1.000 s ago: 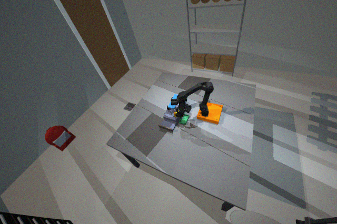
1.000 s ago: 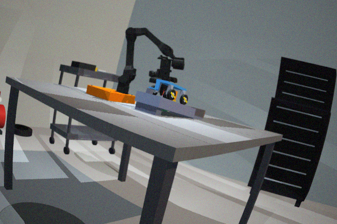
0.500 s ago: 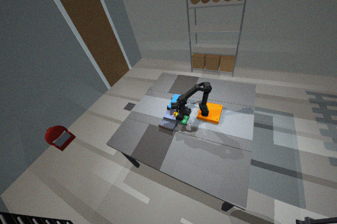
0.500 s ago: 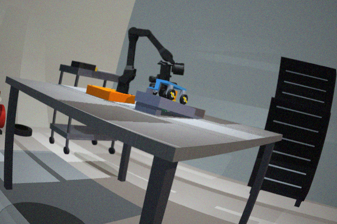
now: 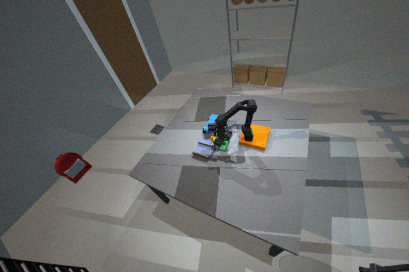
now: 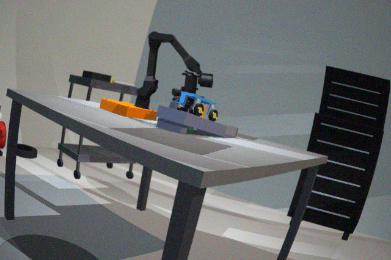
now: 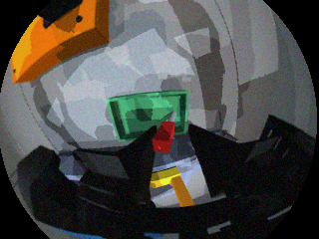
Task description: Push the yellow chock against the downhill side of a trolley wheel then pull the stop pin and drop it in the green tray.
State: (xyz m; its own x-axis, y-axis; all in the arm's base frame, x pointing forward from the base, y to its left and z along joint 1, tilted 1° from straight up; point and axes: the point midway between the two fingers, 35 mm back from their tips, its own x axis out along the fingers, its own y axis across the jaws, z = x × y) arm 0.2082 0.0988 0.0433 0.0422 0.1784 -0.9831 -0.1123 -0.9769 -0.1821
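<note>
Now: the green tray 6 cm below my gripper tip, 2 cm to the right of it and 1 cm behind it. The rest, counted from my gripper tip: red-headed stop pin: 1 cm below; yellow chock: 8 cm ahead, 3 cm to the right, 3 cm above; grey ramp: 14 cm to the right, 12 cm ahead.
</note>
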